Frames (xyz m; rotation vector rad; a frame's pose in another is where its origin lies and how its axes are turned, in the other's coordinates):
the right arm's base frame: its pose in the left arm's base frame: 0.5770 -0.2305 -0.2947 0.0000 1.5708 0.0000
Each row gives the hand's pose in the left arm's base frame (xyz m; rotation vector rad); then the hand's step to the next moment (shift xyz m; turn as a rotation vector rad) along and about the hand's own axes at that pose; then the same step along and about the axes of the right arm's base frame.
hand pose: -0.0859 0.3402 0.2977 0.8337 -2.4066 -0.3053
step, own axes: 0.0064 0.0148 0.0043 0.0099 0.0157 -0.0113
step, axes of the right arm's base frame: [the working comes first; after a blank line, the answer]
step, axes of the left arm's base frame: -0.0140 0.0077 0.0050 -0.0076 0.0057 0.0195

-0.0050 0.0077 -0.0140 -0.0195 0.0057 -0.0076
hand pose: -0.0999 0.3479 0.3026 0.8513 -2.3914 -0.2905
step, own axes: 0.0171 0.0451 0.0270 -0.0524 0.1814 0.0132
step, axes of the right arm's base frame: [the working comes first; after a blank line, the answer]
step, axes of the left arm's base frame: -0.0496 0.0243 0.0029 -0.0670 0.1736 0.0346

-0.0029 0.0243 -0.0496 -0.0346 0.1736 -0.0670
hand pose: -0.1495 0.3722 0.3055 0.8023 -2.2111 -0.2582
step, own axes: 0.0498 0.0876 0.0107 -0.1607 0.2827 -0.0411
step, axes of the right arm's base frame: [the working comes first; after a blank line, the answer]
step, axes of the left arm's base frame: -0.0743 0.0370 0.0581 -0.0193 0.3233 0.0501

-0.0581 0.0370 -0.0743 -0.0501 0.3233 -0.0193
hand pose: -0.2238 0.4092 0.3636 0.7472 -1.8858 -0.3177
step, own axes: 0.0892 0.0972 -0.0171 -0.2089 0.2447 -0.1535
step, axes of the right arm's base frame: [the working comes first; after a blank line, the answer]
step, axes of the left arm's base frame: -0.0430 0.0210 0.1241 0.1078 0.3371 0.0429

-0.1241 0.0210 -0.0430 -0.0429 0.3371 0.1078
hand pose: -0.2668 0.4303 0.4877 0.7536 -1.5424 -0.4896
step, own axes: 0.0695 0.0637 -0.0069 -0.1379 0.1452 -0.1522
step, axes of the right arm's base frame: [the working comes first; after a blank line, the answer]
step, axes of the left arm's base frame: -0.0041 -0.0044 0.0943 0.1241 0.2176 0.0230

-0.0943 -0.0044 -0.0041 -0.0230 0.2176 0.1241
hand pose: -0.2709 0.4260 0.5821 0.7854 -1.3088 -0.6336
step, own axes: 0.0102 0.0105 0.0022 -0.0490 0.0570 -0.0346
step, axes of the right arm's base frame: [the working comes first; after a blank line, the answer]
step, axes of the left arm's base frame: -0.0008 -0.0021 0.0146 0.0247 0.0777 0.0140

-0.0146 -0.0021 -0.0008 -0.0140 0.0777 0.0247
